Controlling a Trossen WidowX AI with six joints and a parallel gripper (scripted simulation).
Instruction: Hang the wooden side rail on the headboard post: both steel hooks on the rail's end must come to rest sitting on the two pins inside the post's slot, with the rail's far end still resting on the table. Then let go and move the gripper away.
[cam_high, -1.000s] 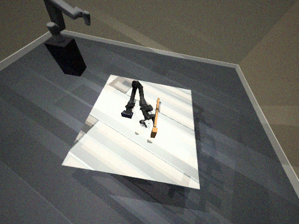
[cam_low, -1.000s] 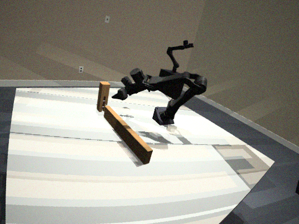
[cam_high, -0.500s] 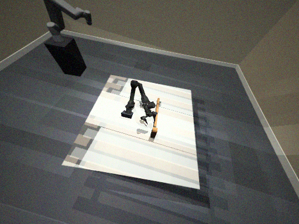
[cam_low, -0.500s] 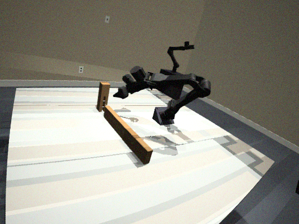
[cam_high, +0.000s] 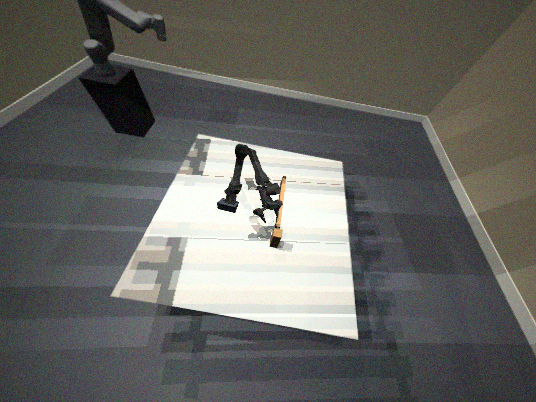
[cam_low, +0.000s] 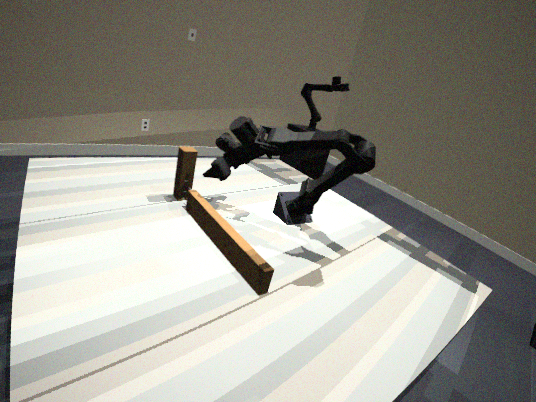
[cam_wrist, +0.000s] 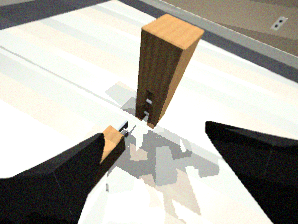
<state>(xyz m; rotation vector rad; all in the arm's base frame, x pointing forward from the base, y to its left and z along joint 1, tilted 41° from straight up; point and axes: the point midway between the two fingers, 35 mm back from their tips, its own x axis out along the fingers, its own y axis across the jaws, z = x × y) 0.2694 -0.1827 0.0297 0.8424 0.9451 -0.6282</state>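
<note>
Right now my gripper tip is 90 mm to the left of the headboard post, 50 mm above it and 40 mm short of it.
</note>
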